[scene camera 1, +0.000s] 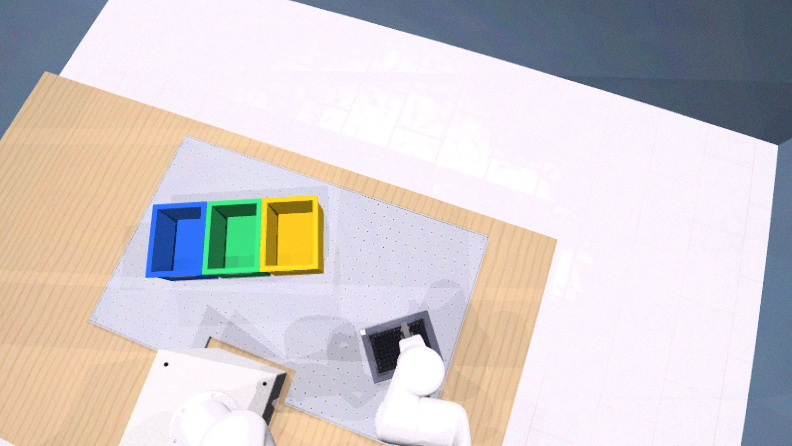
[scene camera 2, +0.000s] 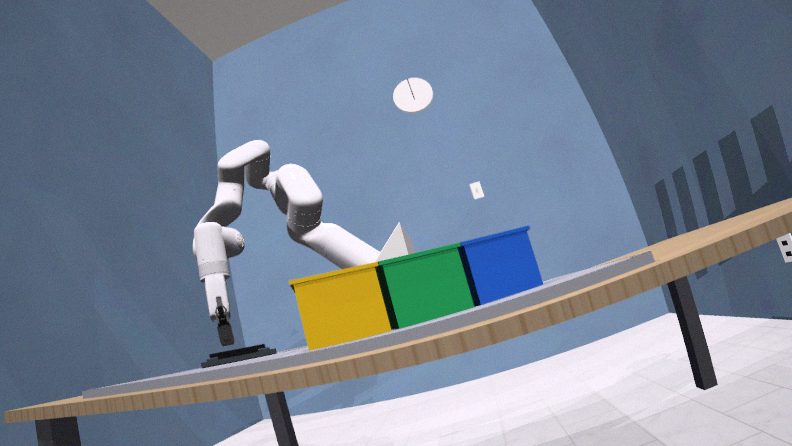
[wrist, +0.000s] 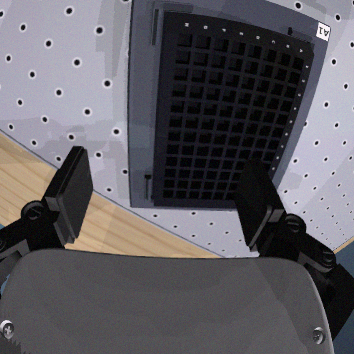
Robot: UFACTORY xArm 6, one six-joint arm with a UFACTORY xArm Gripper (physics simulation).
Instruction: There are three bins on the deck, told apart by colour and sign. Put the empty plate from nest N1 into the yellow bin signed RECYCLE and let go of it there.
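Pixels of known places: gripper, fingertip midpoint: (scene camera 2: 228, 344) (wrist: 165, 171); arm's base, link origin: (scene camera 1: 204, 423).
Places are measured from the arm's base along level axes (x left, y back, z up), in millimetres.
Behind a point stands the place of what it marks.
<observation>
The black gridded plate (scene camera 1: 383, 349) {x -303, y -202, z -130 mm} (scene camera 2: 238, 352) {x -321, y -252, z -127 mm} (wrist: 225, 115) {x -334, y -209, z -122 mm} sits flat in the dark grey nest (scene camera 1: 366, 354) {x -267, y -183, z -134 mm} (scene camera 2: 213, 364) {x -362, y -297, z -142 mm} (wrist: 141, 115) {x -365, y -172, z -134 mm}, whose corner is labelled A1. My gripper (scene camera 2: 226, 342) {x -374, y -194, z -104 mm} (wrist: 165, 171) {x -374, y -194, z -104 mm} is open and empty, pointing down a little above the plate. In the wrist view its fingers stand apart near the plate's lower end, one overlapping its corner. The yellow bin (scene camera 1: 290, 238) {x -24, y -412, z -140 mm} (scene camera 2: 343, 307) {x -26, y -485, z -98 mm} stands at one end of a row of three. It looks empty; its sign does not show. The nest's N1 mark does not show.
The green bin (scene camera 1: 235, 238) {x 112, y -385, z -140 mm} (scene camera 2: 429, 293) {x 95, y -453, z -108 mm} and the blue bin (scene camera 1: 185, 241) {x 235, y -352, z -140 mm} (scene camera 2: 503, 268) {x 218, y -421, z -102 mm} adjoin the yellow one in a row. All stand on the perforated grey deck (scene camera 1: 387, 243) {x -260, y -448, z -146 mm} (wrist: 60, 75) {x -371, y -111, z -146 mm}. The white robot base plate (scene camera 1: 188, 371) {x 40, y -92, z 45 mm} lies beside the deck.
</observation>
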